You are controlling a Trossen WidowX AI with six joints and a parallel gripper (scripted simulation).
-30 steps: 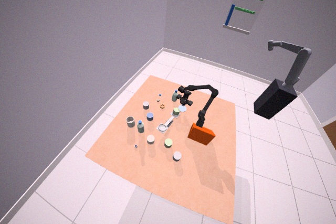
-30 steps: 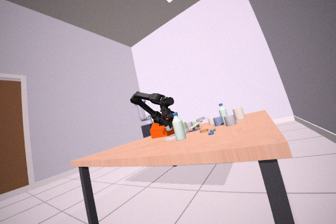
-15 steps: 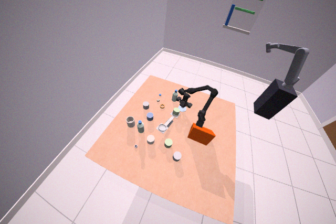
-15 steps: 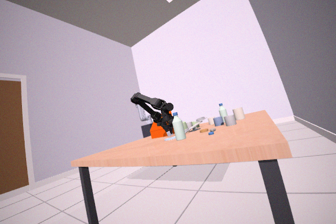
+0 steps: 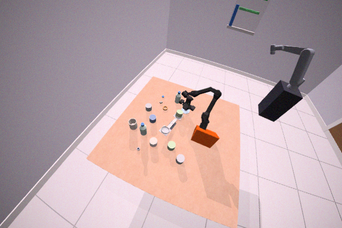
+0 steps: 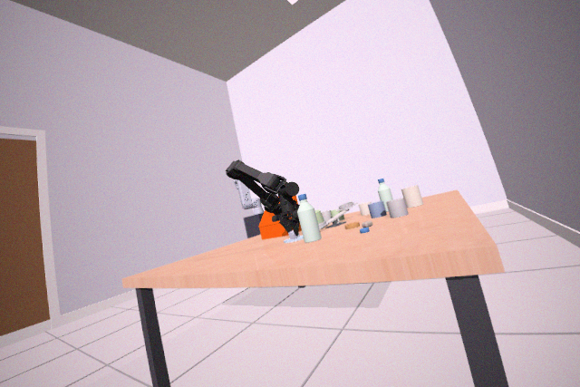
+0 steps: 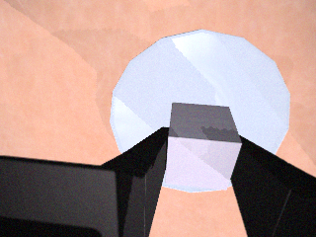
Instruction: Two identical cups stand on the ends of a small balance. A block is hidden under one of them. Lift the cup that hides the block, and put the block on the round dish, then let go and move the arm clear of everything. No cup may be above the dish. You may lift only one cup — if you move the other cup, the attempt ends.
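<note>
My gripper tip is 1 cm above the flat white round dish. Round my gripper tip: pale green cup 50 cm to the left, 5 cm behind, 2 cm above; then blue cup 32 cm to the left, 24 cm ahead, 2 cm above; then grey balance 26 cm to the left, 5 cm ahead, 2 cm above.
</note>
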